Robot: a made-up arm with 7 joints. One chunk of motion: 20 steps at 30 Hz.
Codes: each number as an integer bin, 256 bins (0 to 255) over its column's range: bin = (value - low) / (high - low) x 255, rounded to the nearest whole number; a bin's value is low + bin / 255 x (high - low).
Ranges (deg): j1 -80.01..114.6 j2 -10..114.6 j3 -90.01..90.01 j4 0..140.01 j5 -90.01..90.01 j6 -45.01..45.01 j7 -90.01..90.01
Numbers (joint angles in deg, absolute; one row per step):
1: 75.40 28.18 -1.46 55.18 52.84 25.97 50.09
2: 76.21 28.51 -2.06 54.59 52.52 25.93 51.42
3: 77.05 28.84 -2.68 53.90 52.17 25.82 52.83
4: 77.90 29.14 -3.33 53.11 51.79 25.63 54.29
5: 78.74 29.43 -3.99 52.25 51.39 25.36 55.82
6: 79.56 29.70 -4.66 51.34 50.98 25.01 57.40
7: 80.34 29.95 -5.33 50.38 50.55 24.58 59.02
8: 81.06 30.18 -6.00 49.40 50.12 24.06 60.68
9: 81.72 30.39 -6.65 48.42 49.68 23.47 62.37
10: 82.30 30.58 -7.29 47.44 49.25 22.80 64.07
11: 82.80 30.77 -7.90 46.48 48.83 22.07 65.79
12: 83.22 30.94 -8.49 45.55 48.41 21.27 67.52
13: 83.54 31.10 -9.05 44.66 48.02 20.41 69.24
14: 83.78 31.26 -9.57 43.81 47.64 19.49 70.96
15: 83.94 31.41 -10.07 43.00 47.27 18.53 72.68
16: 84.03 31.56 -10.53 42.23 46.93 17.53 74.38
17: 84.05 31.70 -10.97 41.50 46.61 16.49 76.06
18: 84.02 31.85 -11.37 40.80 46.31 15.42 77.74
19: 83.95 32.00 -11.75 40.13 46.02 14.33 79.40
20: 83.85 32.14 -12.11 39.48 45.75 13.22 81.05
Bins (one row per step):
1: 204 78 125 100 202 201 198
2: 205 79 125 99 202 201 200
3: 206 79 124 98 201 201 202
4: 207 80 123 97 201 200 204
5: 208 81 122 95 200 199 207
6: 209 81 121 94 200 198 209
7: 210 82 120 92 199 197 211
8: 211 82 119 90 198 196 213
9: 212 83 118 88 198 194 216
10: 213 83 117 86 197 192 218
11: 213 83 116 85 197 190 221
12: 214 84 115 83 196 188 223
13: 214 84 115 81 196 185 226
14: 215 84 114 80 195 183 228
15: 215 85 113 78 194 180 230
16: 215 85 113 77 194 177 233
17: 215 85 112 76 194 174 235
18: 215 86 111 74 193 171 238
19: 215 86 111 73 193 168 240
20: 215 86 110 72 192 165 242

